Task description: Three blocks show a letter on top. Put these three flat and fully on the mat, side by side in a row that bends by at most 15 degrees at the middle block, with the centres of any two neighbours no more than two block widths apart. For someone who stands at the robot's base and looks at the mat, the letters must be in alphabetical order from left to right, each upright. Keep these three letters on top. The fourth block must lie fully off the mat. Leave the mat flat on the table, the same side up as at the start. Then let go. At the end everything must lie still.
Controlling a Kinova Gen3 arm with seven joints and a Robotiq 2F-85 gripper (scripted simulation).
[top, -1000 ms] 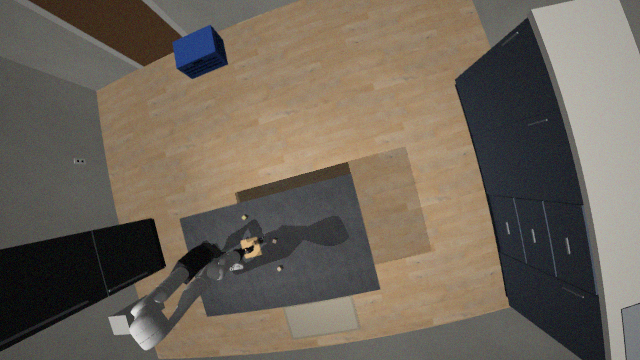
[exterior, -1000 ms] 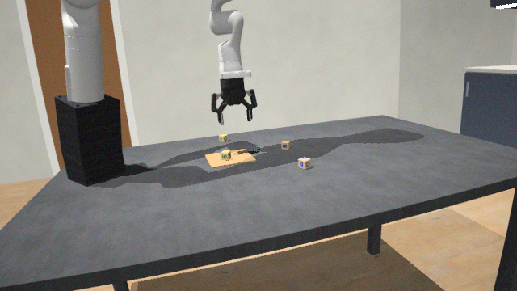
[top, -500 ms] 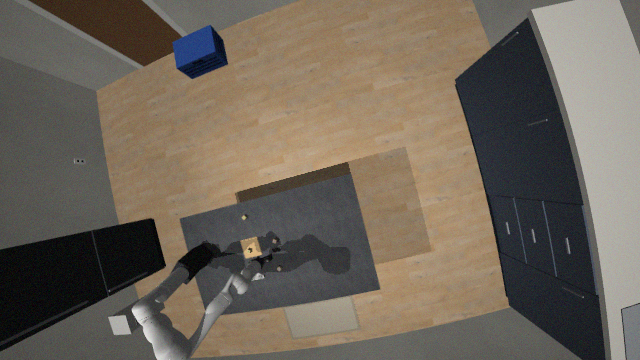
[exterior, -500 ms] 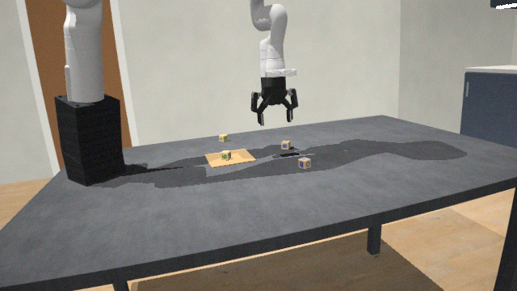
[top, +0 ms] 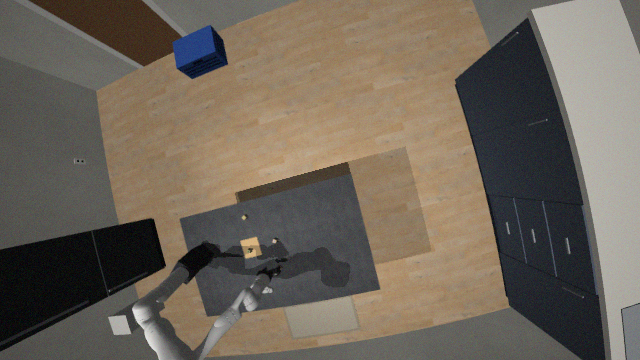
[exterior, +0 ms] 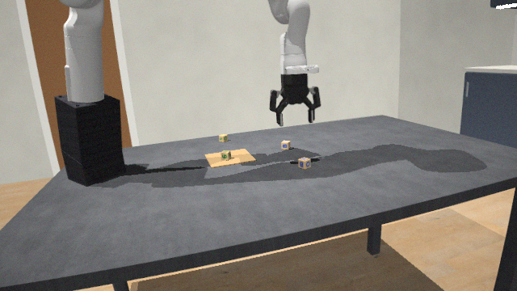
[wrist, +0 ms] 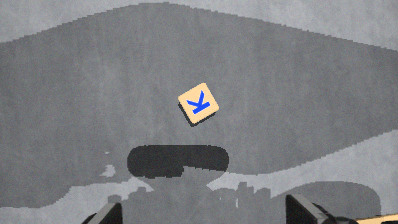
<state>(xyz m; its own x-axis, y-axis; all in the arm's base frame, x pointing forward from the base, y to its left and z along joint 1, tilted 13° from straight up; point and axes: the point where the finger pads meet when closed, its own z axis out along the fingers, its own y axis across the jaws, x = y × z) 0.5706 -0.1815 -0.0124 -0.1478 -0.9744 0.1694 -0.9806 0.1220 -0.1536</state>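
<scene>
The green-marked block is 13 cm behind my hand, 38 cm to the left of it and 11 cm below it. From my hand the other things lie so: mat (17 cm behind, 15 cm to the left, 12 cm below).
</scene>
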